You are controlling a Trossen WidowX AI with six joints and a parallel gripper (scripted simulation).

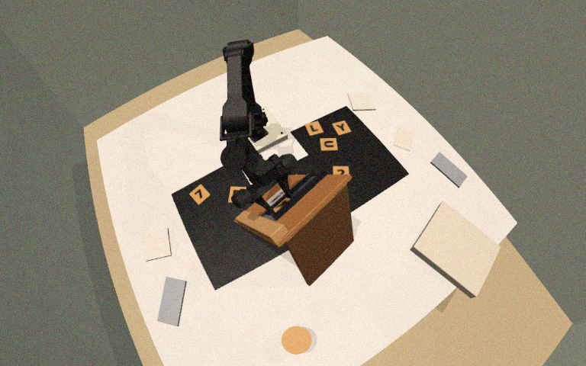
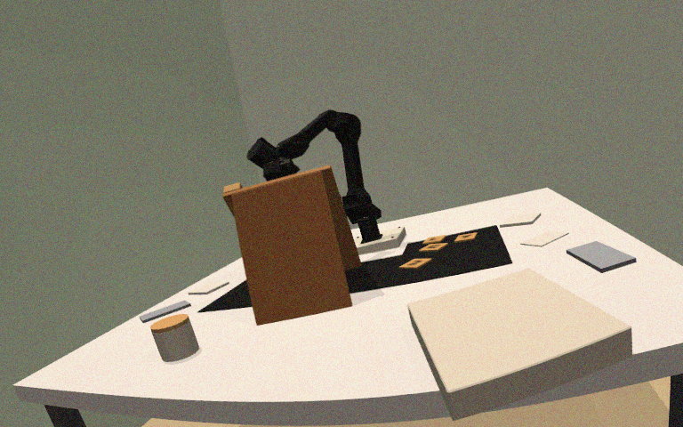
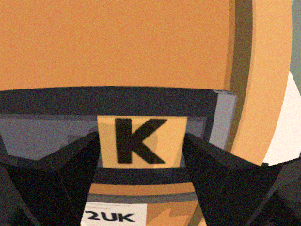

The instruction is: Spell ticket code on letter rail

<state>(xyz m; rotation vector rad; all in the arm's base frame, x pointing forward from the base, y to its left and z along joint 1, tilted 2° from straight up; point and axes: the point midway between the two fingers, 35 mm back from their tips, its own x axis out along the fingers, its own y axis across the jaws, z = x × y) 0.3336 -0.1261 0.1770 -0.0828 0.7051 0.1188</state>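
The k tile lies right at my gripper tip. Also, from my gripper tip: letter tile 5 cm behind, 27 cm to the left, 17 cm below; then black mat 16 cm behind, 11 cm to the left, 18 cm below; then white ticket 7 cm behind, 2 cm to the left, 8 cm below.
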